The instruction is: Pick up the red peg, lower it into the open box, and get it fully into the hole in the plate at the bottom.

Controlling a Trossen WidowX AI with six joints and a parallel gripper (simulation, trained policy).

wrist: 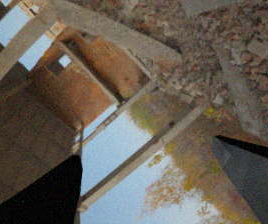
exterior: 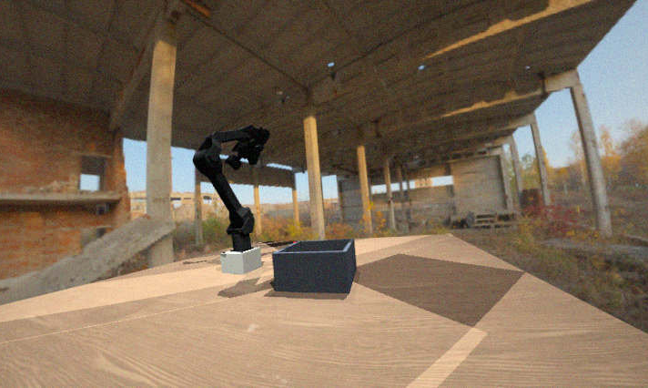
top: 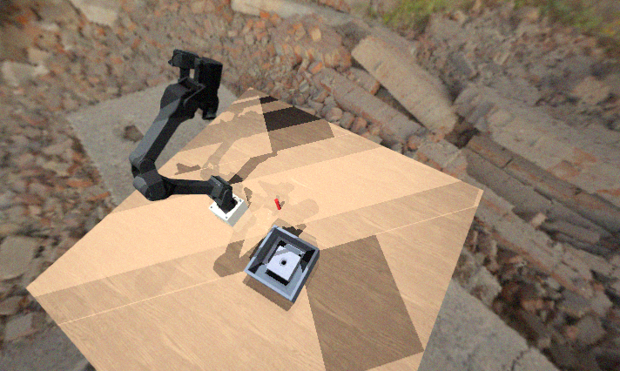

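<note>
Right now the red peg is 450 mm below my gripper tip, 350 mm ahead of it and 20 mm to the left of it. Round my gripper tip: box: 540 mm ahead, 470 mm below, 120 mm to the right.
</note>
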